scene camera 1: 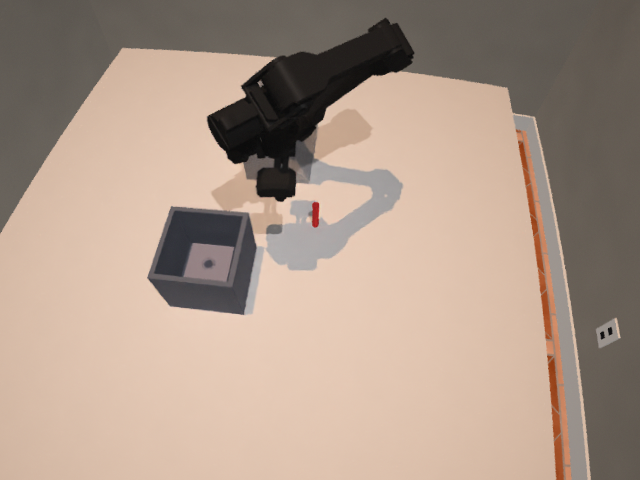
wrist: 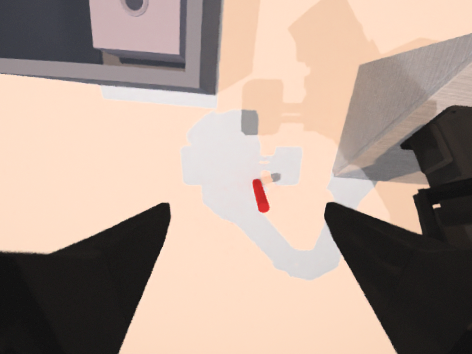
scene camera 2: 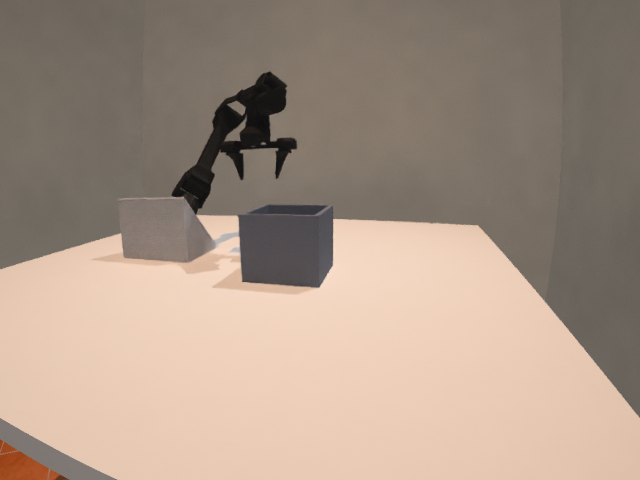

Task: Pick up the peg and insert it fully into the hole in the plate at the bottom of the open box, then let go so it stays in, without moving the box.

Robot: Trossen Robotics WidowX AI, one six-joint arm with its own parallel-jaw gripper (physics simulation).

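Frame: origin at the arm's base, x ahead, y left, z up, level; centimetres.
Seen in the pictures: gripper, between the fingertips: (wrist: 248, 209) (scene camera 2: 259, 179); arm's base, origin of its link: (wrist: 450, 130) (scene camera 2: 179, 218).
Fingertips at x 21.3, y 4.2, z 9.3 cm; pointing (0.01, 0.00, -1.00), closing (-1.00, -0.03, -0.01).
Offsets run from my fingertips to a thing's top centre. "*": to the spot under its first point. Level surfaces: height alone.
The red peg {dy +6.3, dx -3.1, dz -11.3 cm} (scene camera 1: 315, 214) (wrist: 260, 196) appears to stand upright on the table, right of the box; it does not show in scene camera 2. The open dark blue-grey box {dy -15.0, dx +11.0, dz -5.5 cm} (scene camera 1: 205, 296) (scene camera 2: 281, 250) (wrist: 145, 77) holds a pale pink plate {dy -15.0, dx +11.0, dz -13.2 cm} (scene camera 1: 219, 271) (wrist: 136, 32) at its bottom. The round hole {* dy -15.5, dx +10.3, dz -14.9 cm} (scene camera 1: 208, 263) (wrist: 134, 4) is empty. My gripper (scene camera 1: 277, 186) (scene camera 2: 259, 178) (wrist: 248, 209) is open and empty. It points down, well above the table and higher than the box rim. In the wrist view the peg shows between the fingertips, slightly right of their midpoint, far below them.
A grey wedge-shaped block (scene camera 1: 305, 155) (scene camera 2: 155, 229) (wrist: 390, 105) stands near the arm's base, behind the box in scene camera 1. The table {dz -19.3 cm} (scene camera 1: 361, 361) (scene camera 2: 361, 361) (wrist: 75, 175) carries shadows of the arm around the peg. The table's right edge (scene camera 1: 542, 310) shows in scene camera 1.
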